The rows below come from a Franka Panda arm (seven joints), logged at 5 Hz.
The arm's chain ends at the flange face. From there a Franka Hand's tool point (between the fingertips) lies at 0.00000 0.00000 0.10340 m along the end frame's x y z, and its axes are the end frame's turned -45 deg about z.
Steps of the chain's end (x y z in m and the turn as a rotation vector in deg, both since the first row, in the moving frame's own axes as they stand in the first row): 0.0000, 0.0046, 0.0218, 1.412, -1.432, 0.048; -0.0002, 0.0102, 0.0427, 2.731, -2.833, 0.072; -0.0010, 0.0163, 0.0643, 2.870, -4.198, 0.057; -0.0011, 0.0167, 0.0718, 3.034, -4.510, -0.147; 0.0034, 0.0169, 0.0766, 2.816, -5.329, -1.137; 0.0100, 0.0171, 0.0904, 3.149, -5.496, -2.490
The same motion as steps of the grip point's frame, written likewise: -0.0033, -0.0004, 0.0217, 2.011, -0.014, 0.048; -0.0075, 0.0000, 0.0425, 3.934, -0.072, 0.072; -0.0139, 0.0018, 0.0639, 4.998, -0.939, 0.057; -0.0145, 0.0014, 0.0713, 5.334, -1.044, -0.147; -0.0128, 0.0040, 0.0760, 5.759, -1.777, -1.137; -0.0082, 0.0082, 0.0898, 6.113, -1.660, -2.490
